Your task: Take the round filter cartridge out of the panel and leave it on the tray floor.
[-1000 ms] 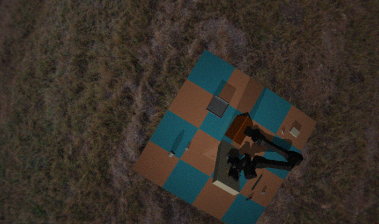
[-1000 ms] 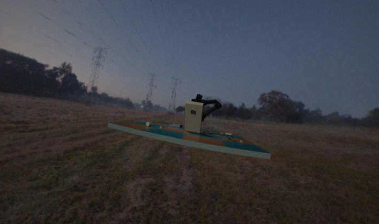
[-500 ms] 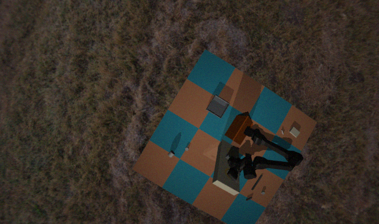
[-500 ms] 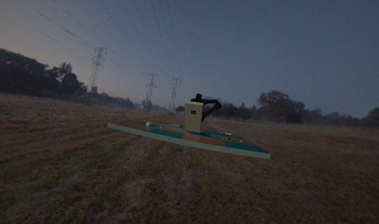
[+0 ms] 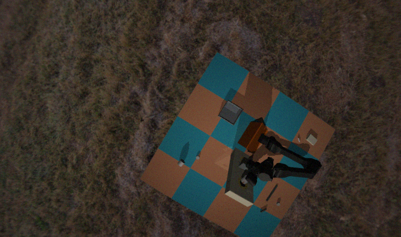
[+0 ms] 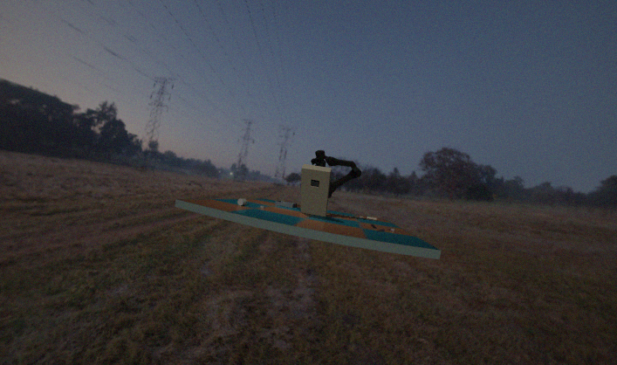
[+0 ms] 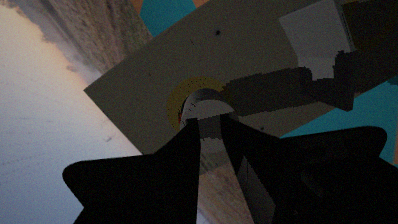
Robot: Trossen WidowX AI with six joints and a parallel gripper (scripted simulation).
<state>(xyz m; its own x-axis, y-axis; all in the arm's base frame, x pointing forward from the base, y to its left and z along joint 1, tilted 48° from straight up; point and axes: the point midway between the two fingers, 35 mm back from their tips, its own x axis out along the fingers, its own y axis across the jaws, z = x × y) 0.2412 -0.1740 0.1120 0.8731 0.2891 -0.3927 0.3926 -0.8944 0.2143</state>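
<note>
My gripper tip is now 110 mm above the service panel, 20 mm short of it and 10 mm to the right of it. From my gripper tip the other things lie so: short dark piece: 420 mm to the left, 280 mm ahead, 260 mm below; then round filter cartridge: 10 mm below, 10 mm ahead; then grey square tray: 380 mm behind, 260 mm below, 230 mm to the right.
</note>
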